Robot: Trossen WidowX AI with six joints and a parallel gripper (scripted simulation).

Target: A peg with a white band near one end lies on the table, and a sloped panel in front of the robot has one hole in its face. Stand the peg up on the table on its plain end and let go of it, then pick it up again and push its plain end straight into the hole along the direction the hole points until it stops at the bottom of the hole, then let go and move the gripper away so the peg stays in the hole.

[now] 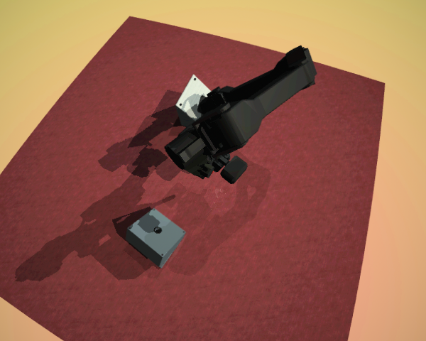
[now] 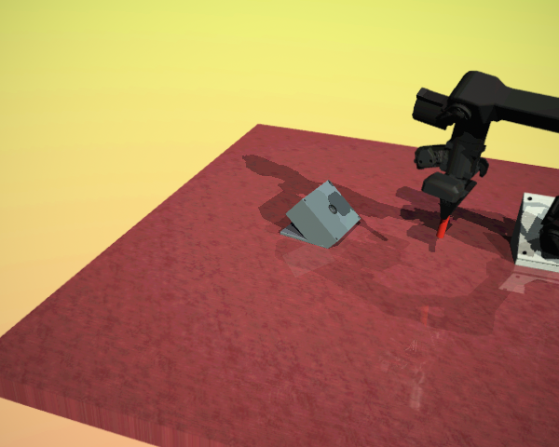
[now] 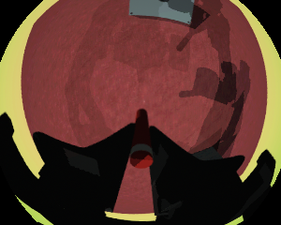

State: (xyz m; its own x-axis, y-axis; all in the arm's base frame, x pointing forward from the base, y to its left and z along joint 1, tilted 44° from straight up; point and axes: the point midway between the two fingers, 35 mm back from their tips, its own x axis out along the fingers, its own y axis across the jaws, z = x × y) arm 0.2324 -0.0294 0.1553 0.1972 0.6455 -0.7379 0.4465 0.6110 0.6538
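My gripper tip is 22 cm short of the grey sloped panel, 12 cm to the left of it and 8 cm above it. Also, from my gripper tip: red peg (2 cm above).
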